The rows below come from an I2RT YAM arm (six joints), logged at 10 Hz.
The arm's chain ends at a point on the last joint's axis. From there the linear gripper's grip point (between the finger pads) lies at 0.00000 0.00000 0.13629 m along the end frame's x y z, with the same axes.
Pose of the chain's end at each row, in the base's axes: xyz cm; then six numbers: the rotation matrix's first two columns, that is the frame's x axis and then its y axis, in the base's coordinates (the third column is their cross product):
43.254 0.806 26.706 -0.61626 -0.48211 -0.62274 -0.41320 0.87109 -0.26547
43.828 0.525 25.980 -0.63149 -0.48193 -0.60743 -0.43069 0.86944 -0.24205
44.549 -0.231 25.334 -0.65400 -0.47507 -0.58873 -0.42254 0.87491 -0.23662
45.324 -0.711 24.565 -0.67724 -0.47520 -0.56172 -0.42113 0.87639 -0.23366
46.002 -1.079 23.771 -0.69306 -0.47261 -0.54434 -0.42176 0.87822 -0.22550
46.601 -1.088 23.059 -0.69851 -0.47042 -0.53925 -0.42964 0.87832 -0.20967
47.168 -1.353 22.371 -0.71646 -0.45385 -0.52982 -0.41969 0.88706 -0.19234
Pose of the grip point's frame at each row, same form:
52.392 2.083 16.675 -0.61626 -0.48211 -0.62274 -0.41320 0.87109 -0.26547
52.616 2.007 15.668 -0.63149 -0.48193 -0.60743 -0.43069 0.86944 -0.24205
53.101 1.050 14.800 -0.65400 -0.47507 -0.58873 -0.42254 0.87491 -0.23662
53.547 0.356 13.748 -0.67724 -0.47520 -0.56172 -0.42113 0.87639 -0.23366
53.970 -0.080 12.759 -0.69306 -0.47261 -0.54434 -0.42176 0.87822 -0.22550
54.400 0.074 11.943 -0.69851 -0.47042 -0.53925 -0.42964 0.87832 -0.20967
54.763 -0.201 11.113 -0.71646 -0.45385 -0.52982 -0.41969 0.88706 -0.19234

